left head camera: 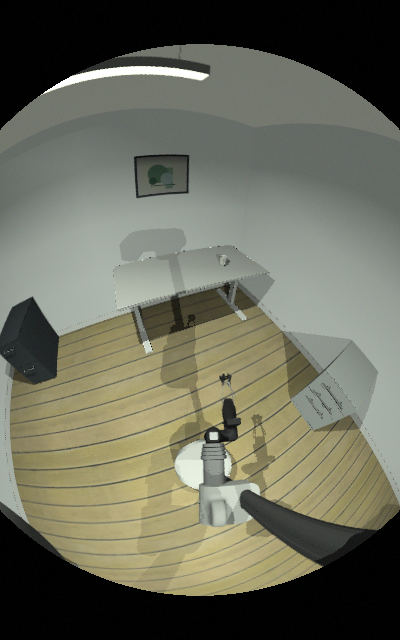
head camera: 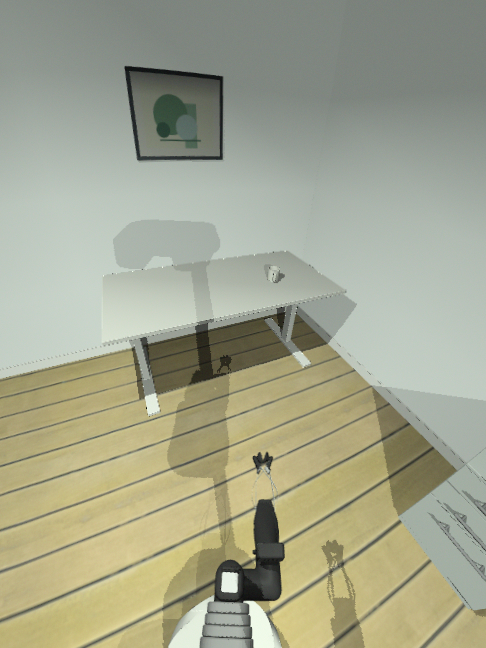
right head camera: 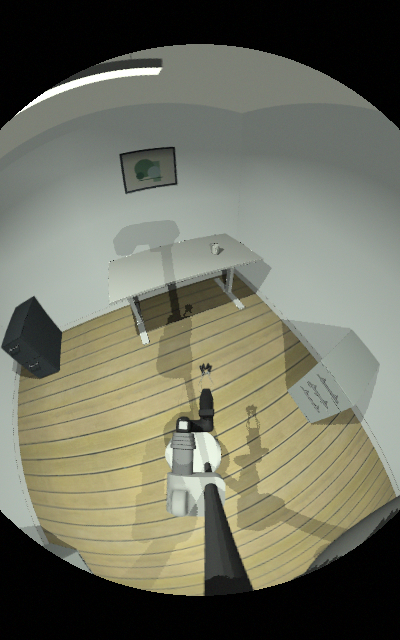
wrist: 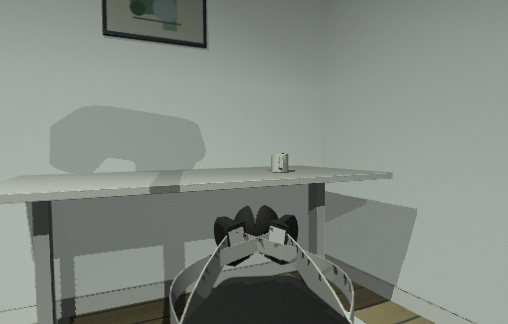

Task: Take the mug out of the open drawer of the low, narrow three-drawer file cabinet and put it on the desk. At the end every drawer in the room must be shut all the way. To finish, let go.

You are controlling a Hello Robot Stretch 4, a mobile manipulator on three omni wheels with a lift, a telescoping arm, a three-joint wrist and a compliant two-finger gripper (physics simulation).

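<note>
A white mug (head camera: 273, 273) (left head camera: 223, 260) (right head camera: 215, 248) (wrist: 279, 163) stands upright on the right part of the white desk (head camera: 151, 303) (left head camera: 145, 280) (right head camera: 140, 275) (wrist: 100, 184). My gripper (head camera: 262, 460) (left head camera: 225, 377) (right head camera: 205, 369) (wrist: 257, 224) is shut with its fingertips together, holds no object, and is in front of the desk, well apart from the mug. A low light-grey cabinet (head camera: 439, 549) (left head camera: 350, 375) (right head camera: 350, 367) with three handles stands against the right wall. Its drawer fronts look flush in both side head views; its front is partly cut off in the head camera view.
A dark cabinet (left head camera: 37, 335) (right head camera: 37, 335) with two handles visible stands at the far left, its visible drawers looking shut. The desk's legs stand on the plank floor (head camera: 94, 502). A framed picture (head camera: 175, 112) hangs above the desk. A grey piece (right head camera: 62, 557) shows at the lower left.
</note>
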